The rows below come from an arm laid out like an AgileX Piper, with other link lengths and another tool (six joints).
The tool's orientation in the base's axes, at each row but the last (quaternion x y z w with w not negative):
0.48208 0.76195 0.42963 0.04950
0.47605 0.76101 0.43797 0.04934
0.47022 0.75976 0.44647 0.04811
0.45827 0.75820 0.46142 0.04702
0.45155 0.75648 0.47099 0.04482
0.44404 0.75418 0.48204 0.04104
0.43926 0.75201 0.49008 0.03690
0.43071 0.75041 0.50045 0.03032
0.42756 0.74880 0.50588 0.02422
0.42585 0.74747 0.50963 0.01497
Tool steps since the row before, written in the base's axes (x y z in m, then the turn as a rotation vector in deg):
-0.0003 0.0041 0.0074 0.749 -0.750 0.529
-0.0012 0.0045 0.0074 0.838 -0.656 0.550
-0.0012 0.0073 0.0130 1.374 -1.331 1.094
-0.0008 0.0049 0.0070 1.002 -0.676 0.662
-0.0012 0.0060 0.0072 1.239 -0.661 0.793
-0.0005 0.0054 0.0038 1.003 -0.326 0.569
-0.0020 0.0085 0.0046 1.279 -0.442 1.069
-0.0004 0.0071 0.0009 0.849 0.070 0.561
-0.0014 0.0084 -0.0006 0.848 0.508 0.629
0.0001 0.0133 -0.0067 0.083 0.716 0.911
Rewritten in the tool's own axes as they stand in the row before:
0.0059 0.0057 -0.0023 -0.801 0.765 -0.420
0.0066 0.0052 -0.0023 -0.770 0.856 -0.330
0.0107 0.0098 -0.0037 -1.389 1.503 -0.818
0.0065 0.0054 -0.0012 -0.843 1.040 -0.326
0.0076 0.0055 -0.0005 -0.925 1.293 -0.271
0.0055 0.0033 0.0015 -0.627 1.021 -0.036
0.0089 0.0034 0.0026 -0.689 1.562 -0.242
0.0054 0.0014 0.0045 -0.269 0.968 0.176
0.0062 -0.0003 0.0058 0.050 1.074 0.466
0.0058 -0.0036 0.0132 0.789 0.842 0.137

